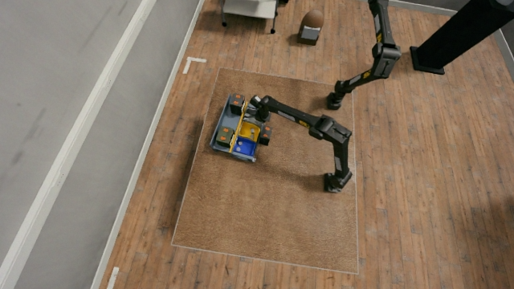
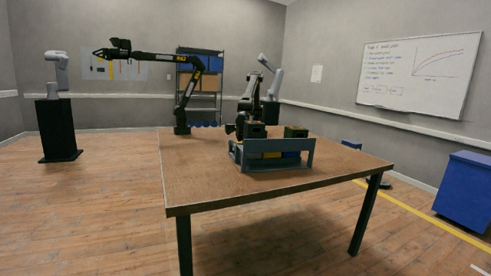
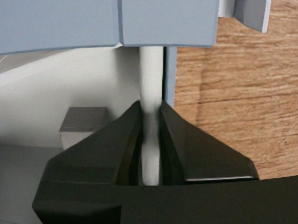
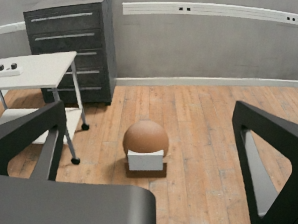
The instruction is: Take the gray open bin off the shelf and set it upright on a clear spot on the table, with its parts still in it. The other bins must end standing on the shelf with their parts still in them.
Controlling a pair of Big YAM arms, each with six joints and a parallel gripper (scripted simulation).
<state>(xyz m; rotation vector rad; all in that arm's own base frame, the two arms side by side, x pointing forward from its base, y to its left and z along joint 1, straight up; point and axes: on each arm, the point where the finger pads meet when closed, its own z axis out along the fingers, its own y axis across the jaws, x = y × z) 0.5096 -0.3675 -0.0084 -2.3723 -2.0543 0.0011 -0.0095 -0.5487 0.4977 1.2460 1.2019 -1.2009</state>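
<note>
The gray open bin is 8 cm ahead of my left hand, 1 cm to the right of it and 1 cm above it. Round my left hand: blue-gray shelf 12 cm ahead, 10 cm to the left, 3 cm above; yellow bin 10 cm ahead, 10 cm to the left, 1 cm above; blue bin 11 cm ahead, 21 cm to the left, 1 cm above.
</note>
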